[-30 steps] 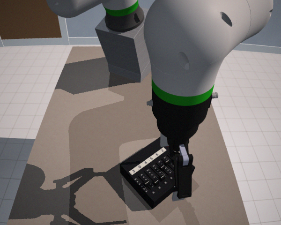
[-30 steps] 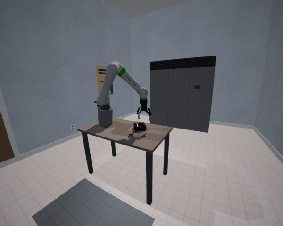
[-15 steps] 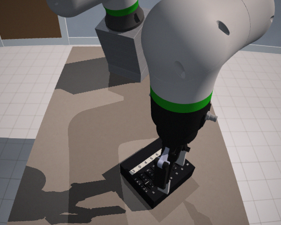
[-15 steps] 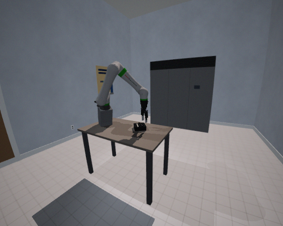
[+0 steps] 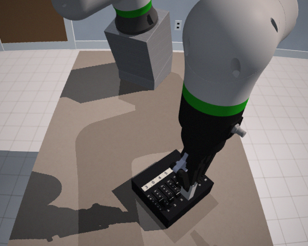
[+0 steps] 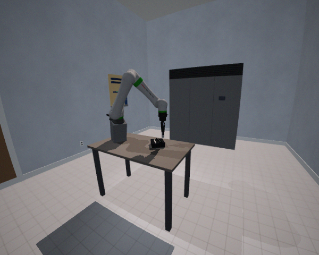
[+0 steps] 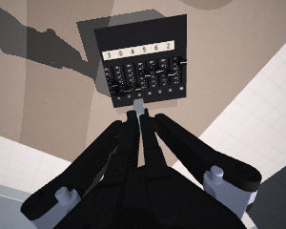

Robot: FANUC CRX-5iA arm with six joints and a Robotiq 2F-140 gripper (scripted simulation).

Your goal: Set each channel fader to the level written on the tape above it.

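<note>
My gripper is now 20 mm past the channel fader, 10 mm to the left of it and 70 mm above it. Round my hand: master fader: 100 mm behind, 40 mm to the left, 70 mm below.
</note>
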